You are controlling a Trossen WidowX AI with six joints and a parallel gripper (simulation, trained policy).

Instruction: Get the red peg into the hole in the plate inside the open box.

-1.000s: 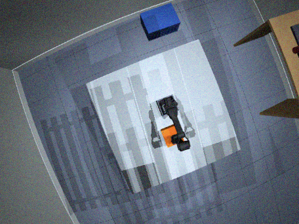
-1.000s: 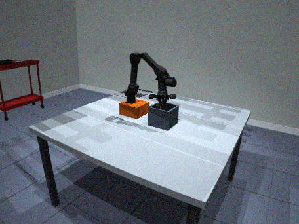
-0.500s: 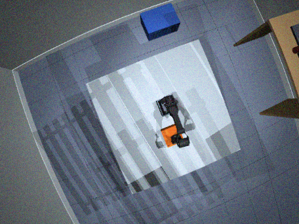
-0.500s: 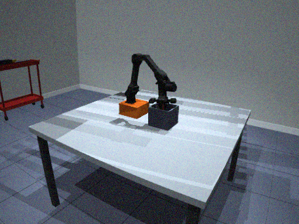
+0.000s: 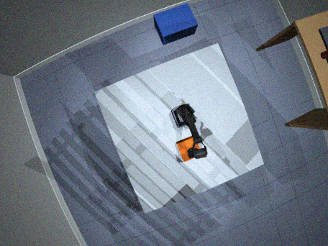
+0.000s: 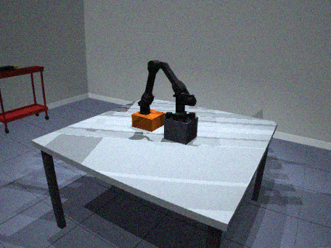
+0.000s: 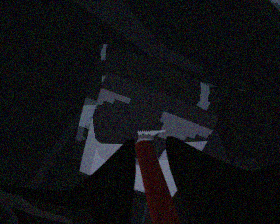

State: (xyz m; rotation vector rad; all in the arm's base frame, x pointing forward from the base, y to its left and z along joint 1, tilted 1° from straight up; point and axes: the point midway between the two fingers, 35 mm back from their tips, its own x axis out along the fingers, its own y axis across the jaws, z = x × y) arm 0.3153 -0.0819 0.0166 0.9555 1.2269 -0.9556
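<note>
My gripper tip is now 1 cm to the right of the red peg.
</note>
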